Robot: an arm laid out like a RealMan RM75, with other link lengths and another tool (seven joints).
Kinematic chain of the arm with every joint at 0, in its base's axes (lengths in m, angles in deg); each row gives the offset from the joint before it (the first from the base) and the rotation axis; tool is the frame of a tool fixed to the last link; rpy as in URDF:
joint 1: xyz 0 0 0.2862 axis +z
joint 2: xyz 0 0 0 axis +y
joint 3: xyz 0 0 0.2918 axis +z
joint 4: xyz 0 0 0 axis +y
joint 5: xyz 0 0 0.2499 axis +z
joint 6: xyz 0 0 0 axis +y
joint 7: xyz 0 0 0.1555 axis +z
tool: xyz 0.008 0.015 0.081 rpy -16.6 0 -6.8
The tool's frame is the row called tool.
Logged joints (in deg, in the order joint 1, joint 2, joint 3, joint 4, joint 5, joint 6, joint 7), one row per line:
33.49, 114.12, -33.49, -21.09, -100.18, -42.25, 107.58
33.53, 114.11, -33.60, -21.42, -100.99, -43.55, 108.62
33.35, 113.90, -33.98, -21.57, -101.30, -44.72, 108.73
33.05, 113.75, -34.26, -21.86, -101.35, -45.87, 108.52
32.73, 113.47, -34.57, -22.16, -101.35, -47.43, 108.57
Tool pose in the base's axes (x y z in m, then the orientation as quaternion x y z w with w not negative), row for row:
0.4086, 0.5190, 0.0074, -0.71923, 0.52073, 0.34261, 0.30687
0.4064, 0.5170, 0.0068, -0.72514, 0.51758, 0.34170, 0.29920
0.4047, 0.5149, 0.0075, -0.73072, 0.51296, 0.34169, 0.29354
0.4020, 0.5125, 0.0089, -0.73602, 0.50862, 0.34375, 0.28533
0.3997, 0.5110, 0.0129, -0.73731, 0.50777, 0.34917, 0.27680
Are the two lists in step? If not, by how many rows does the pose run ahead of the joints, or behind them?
The pose runs 1 row ahead of the joints: the pose in row i belongs to the joints in row i + 1.
